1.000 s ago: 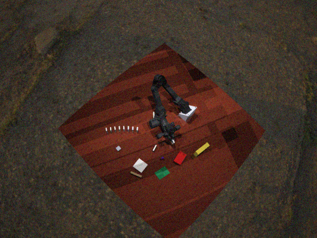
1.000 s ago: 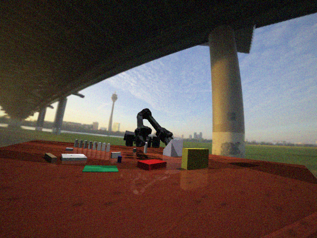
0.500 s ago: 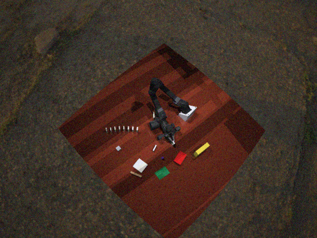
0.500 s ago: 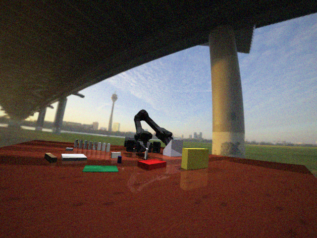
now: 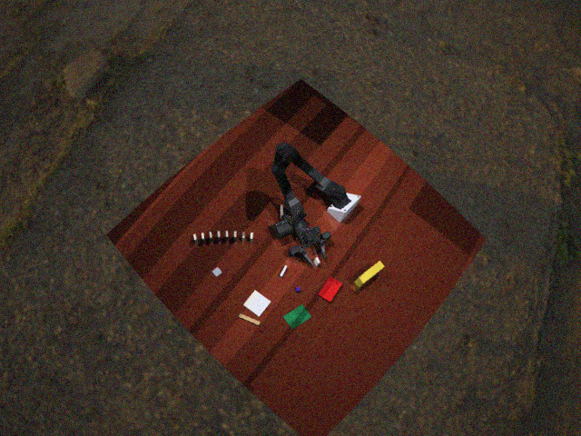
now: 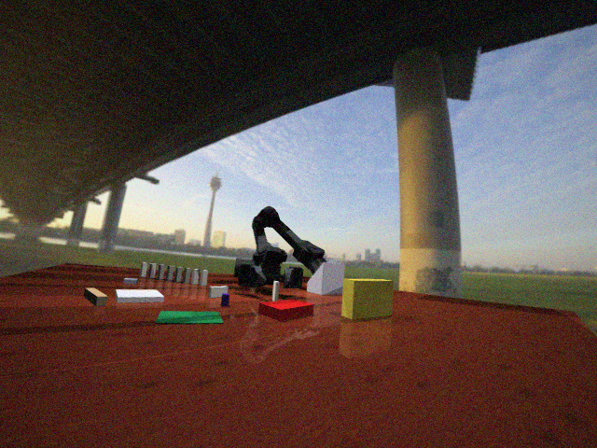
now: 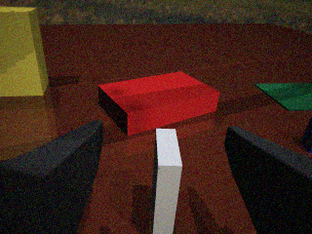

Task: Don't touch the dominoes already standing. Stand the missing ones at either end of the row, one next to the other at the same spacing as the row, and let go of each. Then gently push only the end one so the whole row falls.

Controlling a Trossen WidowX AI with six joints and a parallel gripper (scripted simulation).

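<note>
My gripper tip is 30 mm short of the red block, 110 mm to the right of it and 40 mm above it. Round my gripper tip: green tile 210 mm ahead, 120 mm to the left, 50 mm below; then yellow block 140 mm behind, 170 mm to the left, 10 mm below; then purple piece 130 mm ahead, 30 mm to the left, 40 mm below.
</note>
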